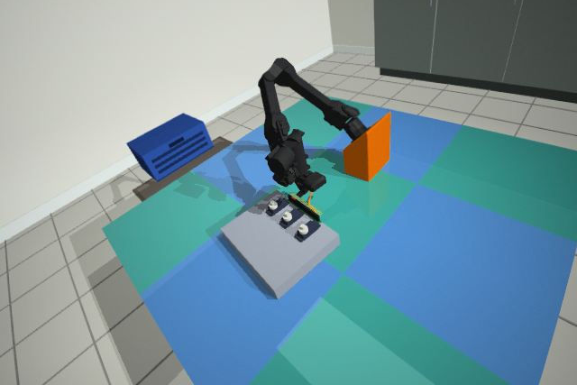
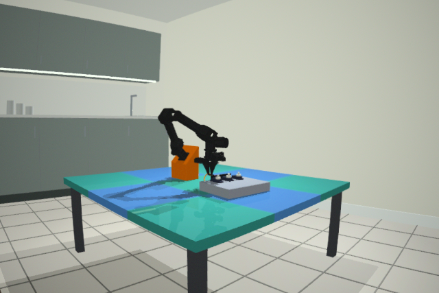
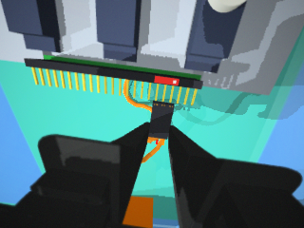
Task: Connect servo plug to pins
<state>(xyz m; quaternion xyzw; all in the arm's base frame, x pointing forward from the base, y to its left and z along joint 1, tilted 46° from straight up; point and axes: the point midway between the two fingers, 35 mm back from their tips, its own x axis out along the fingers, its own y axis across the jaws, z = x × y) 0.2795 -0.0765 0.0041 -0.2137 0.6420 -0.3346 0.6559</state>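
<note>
My gripper tip is now 40 mm short of the red band and 10 mm to the left of it. Also, from my gripper tip: grey printed holder 210 mm ahead, 10 mm to the left, 50 mm below.
</note>
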